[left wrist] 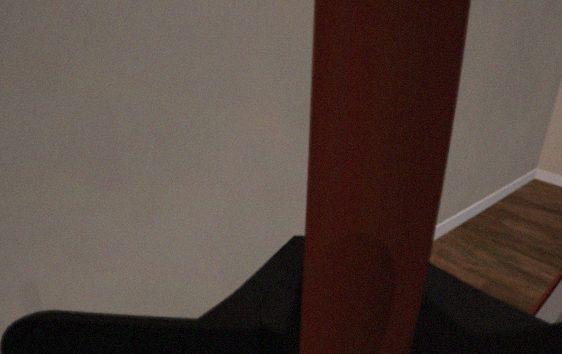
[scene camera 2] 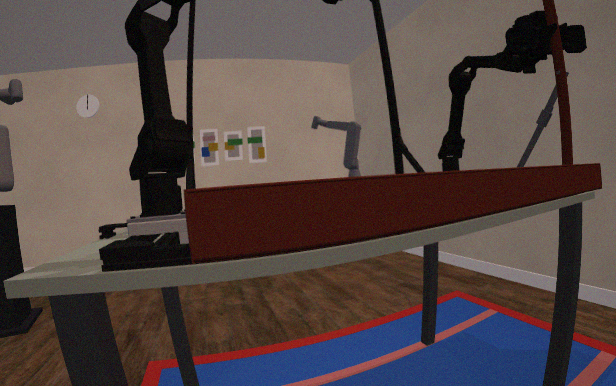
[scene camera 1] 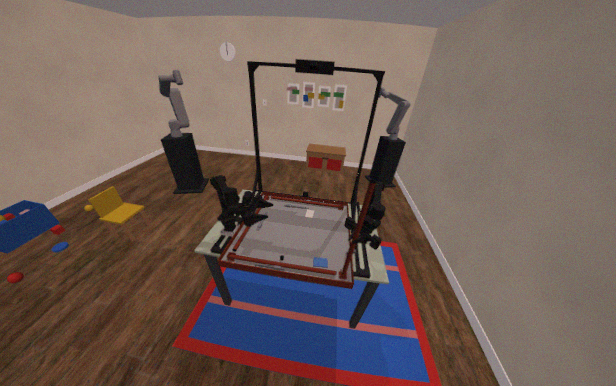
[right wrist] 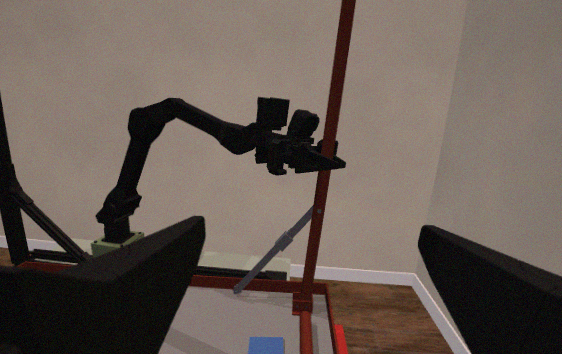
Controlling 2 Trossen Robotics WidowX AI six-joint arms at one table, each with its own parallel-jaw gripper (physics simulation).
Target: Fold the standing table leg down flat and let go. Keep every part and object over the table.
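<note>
Left gripper (scene camera 2: 561,25), (left wrist: 337,250), (right wrist: 342,165). Right gripper (right wrist: 312,231). Red table frame (scene camera 2: 230,222), (scene camera 1: 324,281). Dark red table leg (left wrist: 384,88). Grey panel (scene camera 1: 286,231). Grey jointed brace (right wrist: 264,261).
</note>
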